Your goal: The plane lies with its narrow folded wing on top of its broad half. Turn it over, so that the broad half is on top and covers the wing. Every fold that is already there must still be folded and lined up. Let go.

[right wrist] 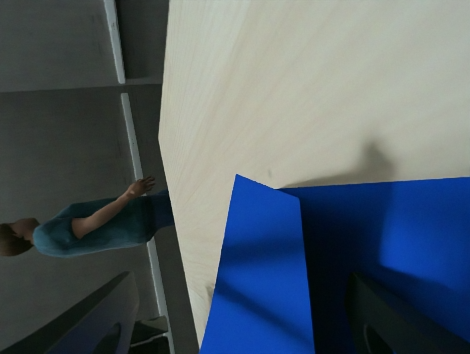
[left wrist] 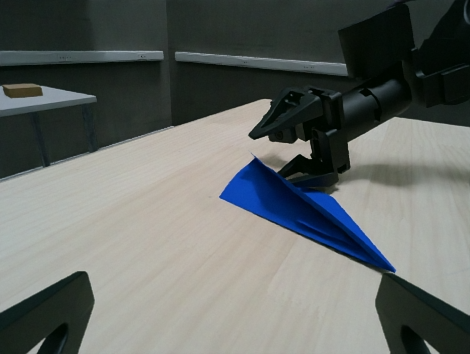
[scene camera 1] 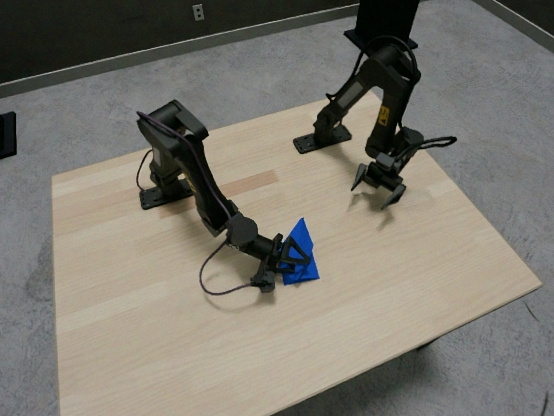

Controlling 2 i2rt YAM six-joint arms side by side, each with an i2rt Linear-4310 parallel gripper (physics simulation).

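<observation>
The blue paper plane lies near the table's middle, its pointed end toward my left gripper. In the right wrist view, a narrow strip stands over the broader blue part, with a dark gap along its edge. The left wrist view shows the layers spread apart, with one edge raised. My left gripper is open, above the table, apart from the plane. My right gripper is open at the plane's wide end, one finger low against or over the paper; exact contact is hidden.
The wooden table carries both arm bases. The right arm reaches over the table to the plane. A cable loop hangs beside its wrist. The left arm stands beyond the plane's pointed end.
</observation>
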